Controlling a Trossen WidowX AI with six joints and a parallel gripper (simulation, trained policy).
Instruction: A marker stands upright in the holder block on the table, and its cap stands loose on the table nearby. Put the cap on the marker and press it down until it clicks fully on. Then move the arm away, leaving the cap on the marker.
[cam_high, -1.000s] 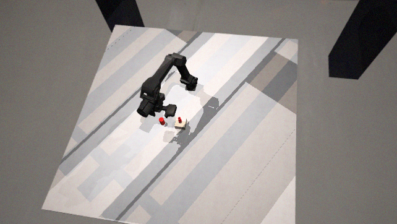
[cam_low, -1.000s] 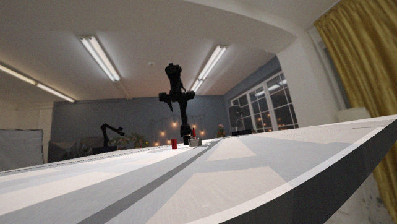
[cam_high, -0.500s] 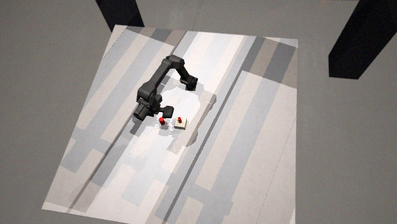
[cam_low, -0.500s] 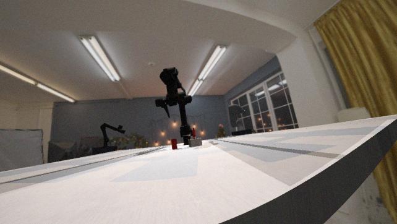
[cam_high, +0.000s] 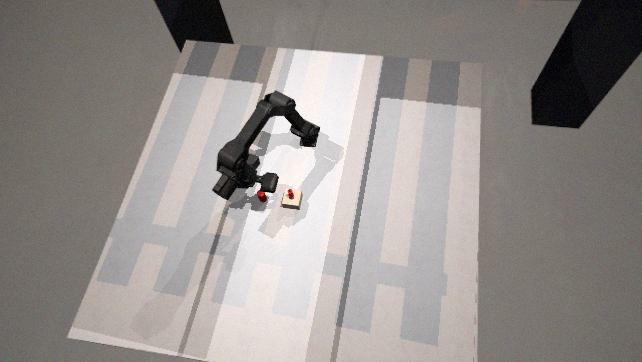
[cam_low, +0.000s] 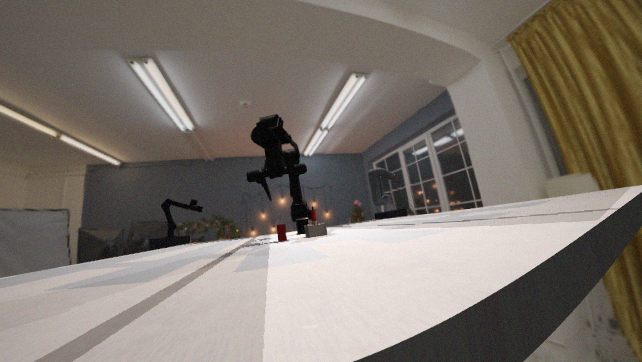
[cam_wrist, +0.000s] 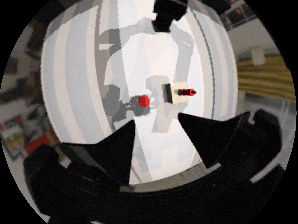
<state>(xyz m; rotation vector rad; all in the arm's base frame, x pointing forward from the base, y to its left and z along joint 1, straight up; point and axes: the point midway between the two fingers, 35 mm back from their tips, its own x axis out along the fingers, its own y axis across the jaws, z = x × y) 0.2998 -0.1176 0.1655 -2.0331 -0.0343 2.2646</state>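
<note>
Now: gripper tip 20 mm past the red cap, 10 mm to the left of it and 100 mm above it. From my gripper tip the other things lie so: pale holder block: 20 mm behind, 100 mm to the left, 110 mm below; then red marker: 20 mm behind, 100 mm to the left, 60 mm below.
</note>
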